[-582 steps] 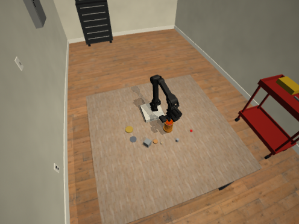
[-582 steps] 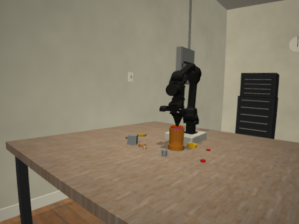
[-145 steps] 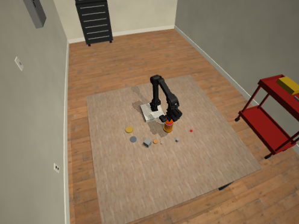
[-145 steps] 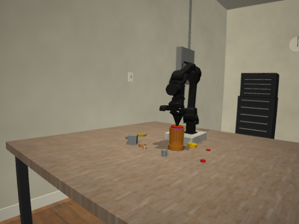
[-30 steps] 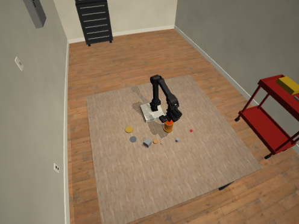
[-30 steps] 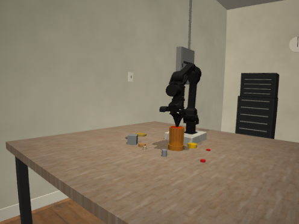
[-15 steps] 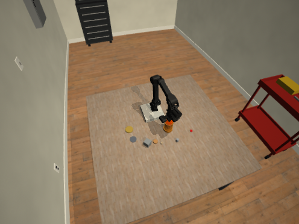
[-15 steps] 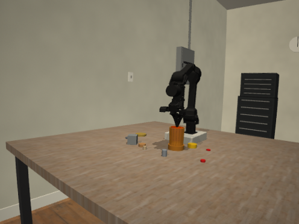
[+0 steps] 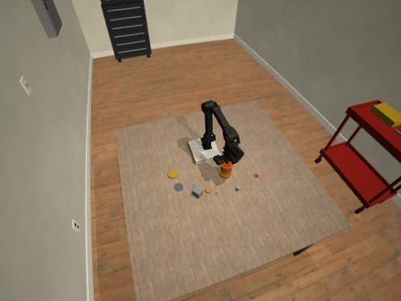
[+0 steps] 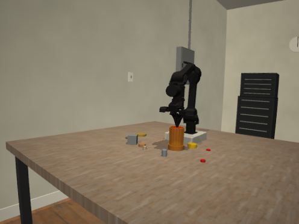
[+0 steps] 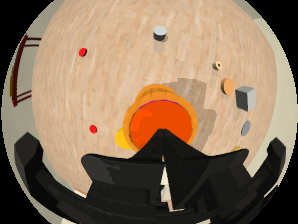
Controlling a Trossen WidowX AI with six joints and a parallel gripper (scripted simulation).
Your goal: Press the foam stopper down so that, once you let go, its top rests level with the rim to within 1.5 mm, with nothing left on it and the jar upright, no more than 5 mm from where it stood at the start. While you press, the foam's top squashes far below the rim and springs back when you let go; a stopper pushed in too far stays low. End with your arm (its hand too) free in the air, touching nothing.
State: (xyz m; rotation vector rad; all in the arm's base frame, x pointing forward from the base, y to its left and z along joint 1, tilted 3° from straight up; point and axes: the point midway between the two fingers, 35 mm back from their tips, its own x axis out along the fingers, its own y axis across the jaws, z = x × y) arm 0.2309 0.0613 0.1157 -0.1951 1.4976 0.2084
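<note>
The orange foam stopper lies 4 cm below my hand. From my hand the other things lie so: small tan disc 15 cm to the right, 14 cm below, 10 cm ahead; then yellow disc 14 cm below, 9 cm behind, 4 cm to the left; then small grey cylinder 14 cm ahead, 13 cm below, 4 cm to the left.
</note>
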